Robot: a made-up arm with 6 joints.
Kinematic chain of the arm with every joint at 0, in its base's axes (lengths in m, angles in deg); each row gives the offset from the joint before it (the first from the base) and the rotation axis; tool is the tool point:
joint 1: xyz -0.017 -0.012 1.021 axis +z
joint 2: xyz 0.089 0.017 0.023 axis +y
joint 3: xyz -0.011 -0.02 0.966 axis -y
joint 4: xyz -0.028 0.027 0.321 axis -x
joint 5: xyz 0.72 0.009 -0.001 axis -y
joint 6: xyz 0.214 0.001 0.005 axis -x
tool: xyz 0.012 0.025 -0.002
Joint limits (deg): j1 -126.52..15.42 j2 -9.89..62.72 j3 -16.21..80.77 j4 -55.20..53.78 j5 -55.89..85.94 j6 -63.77..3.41
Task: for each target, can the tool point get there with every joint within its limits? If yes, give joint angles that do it. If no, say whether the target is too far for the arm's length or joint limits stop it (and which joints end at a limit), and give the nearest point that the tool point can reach.
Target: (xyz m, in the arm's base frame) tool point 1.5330 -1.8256 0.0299
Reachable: no: too far | nearest point 1.0472 -1.2572 0.7899 | short by 1.066 m
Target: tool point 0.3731 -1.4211 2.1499
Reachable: yes | joints -70.92 30.81 15.43 -40.66 60.64 -55.59
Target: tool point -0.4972 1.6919 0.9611
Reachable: no: joint limits stop it (at a limit: joint 2, joint 3, joint 5, joint 6) | nearest point -0.1919 0.6085 2.6689 | short by 2.045 m
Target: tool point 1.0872 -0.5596 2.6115
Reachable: yes | joints -26.20 32.14 52.42 -22.29 39.46 -27.52
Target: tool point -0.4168 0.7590 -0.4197
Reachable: no: joint limits stop it (at a limit: joint 1, joint 2, joint 3, joint 5, joint 6) | nearest point 1.1558 0.4191 0.7202 | short by 1.972 m
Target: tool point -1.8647 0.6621 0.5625
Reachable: no: joint limits stop it (at a limit: joint 1, joint 2, joint 3, joint 4, joint 5, joint 6) | nearest point -0.8636 -0.9763 0.7268 | short by 1.927 m
